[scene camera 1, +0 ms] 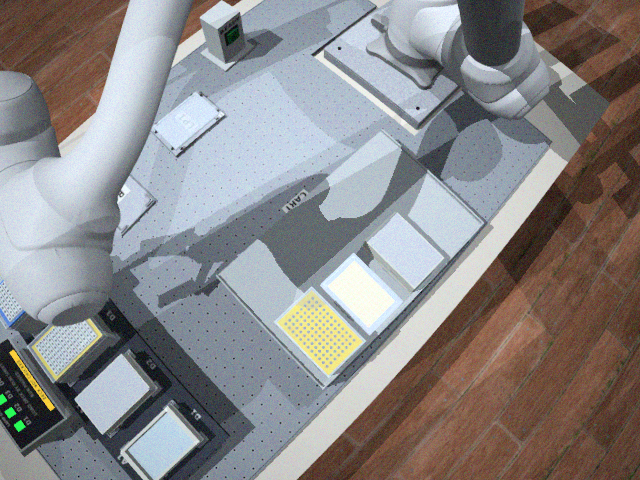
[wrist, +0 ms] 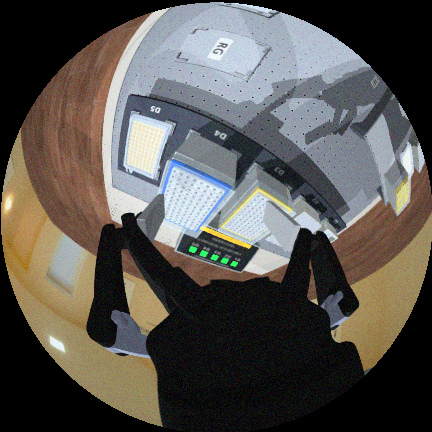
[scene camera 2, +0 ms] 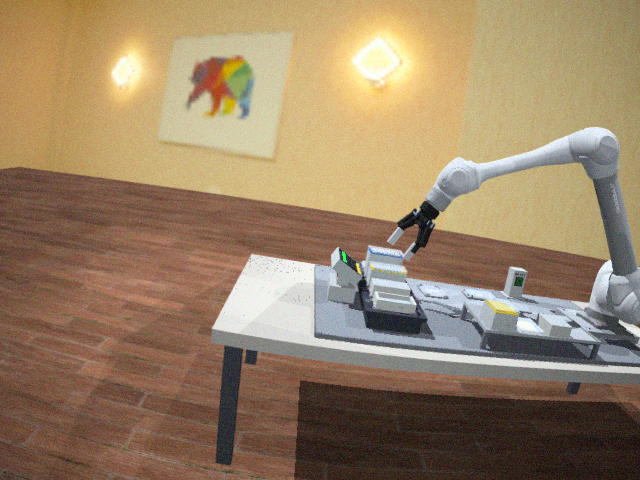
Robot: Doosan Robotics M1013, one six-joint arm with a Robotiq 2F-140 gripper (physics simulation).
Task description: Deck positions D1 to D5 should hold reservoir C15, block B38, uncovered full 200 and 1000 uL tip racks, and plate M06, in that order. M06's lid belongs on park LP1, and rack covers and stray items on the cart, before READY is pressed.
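Frame: origin at the arm's base, x down, y ahead, z right, level; centimetres.
Seen in the pictures: gripper, fingertip midpoint: [wrist: 216, 207] [scene camera 2: 397, 250]; arm's base at its link origin: [scene camera 1: 414, 50] [scene camera 2: 600, 323].
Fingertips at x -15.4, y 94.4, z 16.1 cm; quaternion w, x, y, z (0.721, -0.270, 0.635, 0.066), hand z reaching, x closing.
Pixels of each thing's top centre, then the offset from my fingertips to it. "spot": a spot on its surface instead.
- light-blue-topped reservoir at its top centre: [scene camera 1: 158, 446] [wrist: 316, 243] [scene camera 2: 395, 298] dx +8.3, dy +6.8, dz -33.3 cm
- pale block at its top centre: [scene camera 1: 111, 394] [wrist: 293, 232] [scene camera 2: 391, 283] dx +7.2, dy +5.7, dz -21.0 cm
- yellow-rimmed tip rack at its top centre: [wrist: 254, 222] [scene camera 1: 63, 340] [scene camera 2: 388, 266] dx +4.4, dy +4.6, dz -8.6 cm
- taller blue-rimmed rack at its top centre: [wrist: 183, 208] [scene camera 1: 18, 287] [scene camera 2: 385, 250] dx +1.1, dy +3.5, dz +3.7 cm
- cream-welled plate at its top centre: [wrist: 140, 149] dx +10.0, dy +2.4, dz +16.1 cm
- park LP1 at a spot on its surface: [scene camera 1: 188, 121] spot: dx +15.5, dy -44.2, dz +10.7 cm
- READY box at its top centre: [scene camera 1: 219, 14] [scene camera 2: 518, 269] dx +4.2, dy -65.1, dz +19.4 cm
- yellow perforated-top box at its top centre: [scene camera 1: 320, 331] [scene camera 2: 502, 304] [wrist: 403, 197] dx +4.2, dy -26.9, dz -41.5 cm
- cream-topped item at its top centre: [scene camera 1: 362, 292] [scene camera 2: 526, 323] dx +9.6, dy -37.7, dz -42.7 cm
- white box at its top centre: [scene camera 1: 405, 249] [scene camera 2: 555, 319] dx +7.0, dy -48.4, dz -43.8 cm
- status panel at a spot on its surface: [scene camera 1: 28, 403] spot: dx +5.2, dy +17.9, dz -11.0 cm
- RG pad at its top centre: [wrist: 219, 47] [scene camera 1: 116, 196] [scene camera 2: 432, 289] dx +15.8, dy -21.2, dz +10.4 cm
The light-blue-topped reservoir [scene camera 1: 162, 444] sits at D1 and a pale block [scene camera 1: 116, 395] at D2. The yellow-rimmed tip rack [scene camera 1: 67, 346] [wrist: 244, 220] stands uncovered at D3, the taller blue-rimmed rack [wrist: 195, 197] [scene camera 2: 385, 252] uncovered at D4. A cream-welled plate [wrist: 146, 145] lies at D5. On park LP1 [scene camera 1: 188, 121] the label looks faint, as if under a clear lid. My gripper [wrist: 216, 207] [scene camera 2: 400, 249] is open and empty, tilted above and beside the D3 and D4 racks. In scene camera 1 the arm hides it. The READY box [scene camera 1: 224, 36] [scene camera 2: 516, 281] stands upright.
The cart [scene camera 1: 449, 222] bears a yellow perforated-top box [scene camera 1: 320, 333] [scene camera 2: 498, 315], a cream-topped item [scene camera 1: 361, 291] and a white box [scene camera 1: 405, 250]. The status panel [wrist: 215, 250] [scene camera 1: 28, 403] stands by the deck, with green squares lit. The RG pad [wrist: 220, 50] lies behind D4 and D5.
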